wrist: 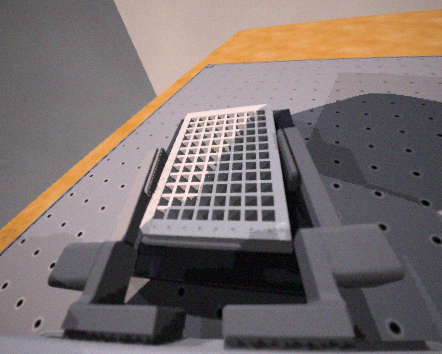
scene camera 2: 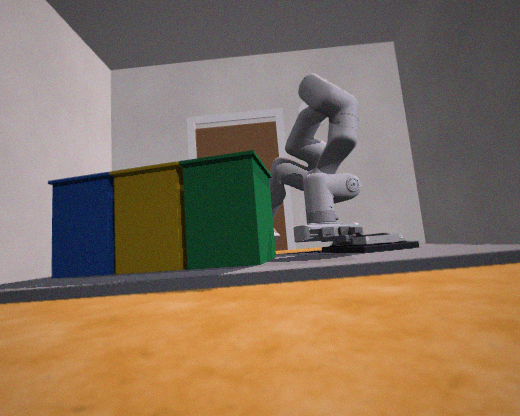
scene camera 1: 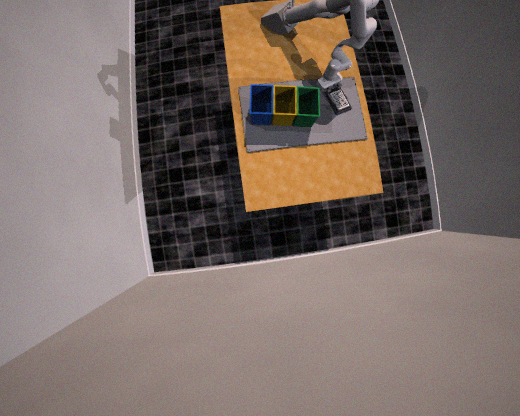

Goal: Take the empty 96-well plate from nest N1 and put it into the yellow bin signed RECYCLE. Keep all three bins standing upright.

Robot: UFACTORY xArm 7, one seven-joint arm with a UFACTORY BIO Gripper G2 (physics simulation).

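Pixels of known places: hand, tool point: (wrist: 219, 166) (scene camera 1: 338, 98); arm's base, link origin: (scene camera 1: 289, 16).
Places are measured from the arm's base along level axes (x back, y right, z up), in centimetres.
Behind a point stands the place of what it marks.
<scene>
The white 96-well plate (scene camera 1: 340, 100) @(x -60.4, y -24.4, z -8.5 cm) (scene camera 2: 382, 238) @(x -65.7, y -25.4, z -9.0 cm) (wrist: 220, 172) @(x -57.9, y -23.3, z -8.5 cm) lies level on the dark nest (scene camera 2: 372, 246) @(x -68.5, y -22.3, z -10.2 cm) (wrist: 215, 270) @(x -52.5, y -21.6, z -10.1 cm), with open square wells. My gripper (scene camera 1: 337, 94) @(x -58.6, y -23.8, z -8.9 cm) (scene camera 2: 362, 235) (wrist: 222, 165) @(x -58.6, y -23.8, z -8.9 cm) is low over the nest and shut on the plate, one finger pad against each long side in the wrist view. The yellow bin (scene camera 1: 284, 120) @(x -72.7, y 15.8, z -2.8 cm) (scene camera 2: 148, 220) @(x -72.7, y 16.1, z -2.6 cm) stands upright between the blue bin (scene camera 1: 261, 120) @(x -70.4, y 29.3, z -4.1 cm) (scene camera 2: 82, 225) @(x -70.5, y 29.1, z -2.3 cm) and the green bin (scene camera 1: 307, 121) @(x -75.0, y 2.2, z -2.5 cm) (scene camera 2: 220, 215) @(x -74.8, y 3.4, z -3.1 cm), both upright too. No sign shows on the bins, and no N1 label can be read.
The three bins stand in a tight row on the grey perforated board (scene camera 1: 300, 139) @(x -83.1, y 6.2, z -11.2 cm) (wrist: 65, 250) @(x -49.6, y -33.7, z -11.3 cm). The green bin is nearest the nest, with a gap between them. The board lies on the orange table (scene camera 1: 310, 175) @(x -106.5, y 3.3, z -12.5 cm) (scene camera 2: 260, 345) @(x -106.1, y -3.2, z -12.6 cm). A wall rises beyond the table edge in the wrist view.
</scene>
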